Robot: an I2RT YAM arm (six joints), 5 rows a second.
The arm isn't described. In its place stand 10 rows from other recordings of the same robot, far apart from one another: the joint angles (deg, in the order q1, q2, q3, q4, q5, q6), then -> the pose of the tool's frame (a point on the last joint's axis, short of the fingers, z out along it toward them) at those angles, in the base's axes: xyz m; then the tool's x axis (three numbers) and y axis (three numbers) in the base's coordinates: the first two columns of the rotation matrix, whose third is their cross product.
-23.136, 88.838, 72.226, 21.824, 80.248, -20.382 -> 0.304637 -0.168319 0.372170 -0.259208 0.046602 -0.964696 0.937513 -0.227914 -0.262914
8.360, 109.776, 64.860, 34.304, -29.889, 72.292 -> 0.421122 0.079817 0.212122 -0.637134 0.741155 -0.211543 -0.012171 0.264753 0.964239
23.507, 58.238, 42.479, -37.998, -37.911, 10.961 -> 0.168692 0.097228 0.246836 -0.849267 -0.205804 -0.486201 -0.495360 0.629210 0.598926
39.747, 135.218, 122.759, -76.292, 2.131, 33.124 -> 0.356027 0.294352 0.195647 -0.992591 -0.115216 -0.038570 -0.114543 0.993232 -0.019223
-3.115, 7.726, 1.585, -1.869, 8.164, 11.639 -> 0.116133 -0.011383 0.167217 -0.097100 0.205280 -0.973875 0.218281 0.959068 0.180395
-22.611, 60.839, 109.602, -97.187, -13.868, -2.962 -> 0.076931 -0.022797 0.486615 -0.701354 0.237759 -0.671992 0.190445 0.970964 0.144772
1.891, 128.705, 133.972, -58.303, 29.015, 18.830 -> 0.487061 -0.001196 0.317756 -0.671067 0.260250 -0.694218 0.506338 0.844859 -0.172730
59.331, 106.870, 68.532, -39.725, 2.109, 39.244 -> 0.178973 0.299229 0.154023 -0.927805 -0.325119 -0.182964 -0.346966 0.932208 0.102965
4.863, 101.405, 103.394, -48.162, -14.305, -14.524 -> 0.387955 0.041835 0.362483 -0.632509 -0.297701 -0.715057 -0.424831 0.905272 -0.001107
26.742, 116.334, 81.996, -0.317, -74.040, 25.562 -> 0.379484 0.229537 0.213805 -0.816251 -0.278427 -0.506174 -0.529661 0.010883 0.848140
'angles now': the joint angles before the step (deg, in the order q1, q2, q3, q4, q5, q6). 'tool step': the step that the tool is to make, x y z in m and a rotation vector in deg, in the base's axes. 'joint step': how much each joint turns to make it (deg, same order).
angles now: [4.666, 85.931, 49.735, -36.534, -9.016, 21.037]
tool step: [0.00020, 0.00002, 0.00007, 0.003, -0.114, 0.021]
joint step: [0.001, -0.001, 0.001, 0.109, 0.000, -0.021]
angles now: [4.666, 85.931, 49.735, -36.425, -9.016, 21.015]
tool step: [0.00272, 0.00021, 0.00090, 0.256, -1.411, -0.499]
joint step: [0.000, -0.002, 0.000, 1.507, 0.022, 0.525]
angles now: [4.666, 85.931, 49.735, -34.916, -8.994, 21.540]
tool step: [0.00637, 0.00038, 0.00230, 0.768, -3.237, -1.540]
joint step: [-0.021, 0.021, 0.001, 3.561, 0.066, 1.619]
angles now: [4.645, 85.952, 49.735, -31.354, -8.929, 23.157]
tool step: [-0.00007, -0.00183, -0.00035, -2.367, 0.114, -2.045]
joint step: [0.000, 0.000, -0.001, -0.174, 2.951, 1.006]
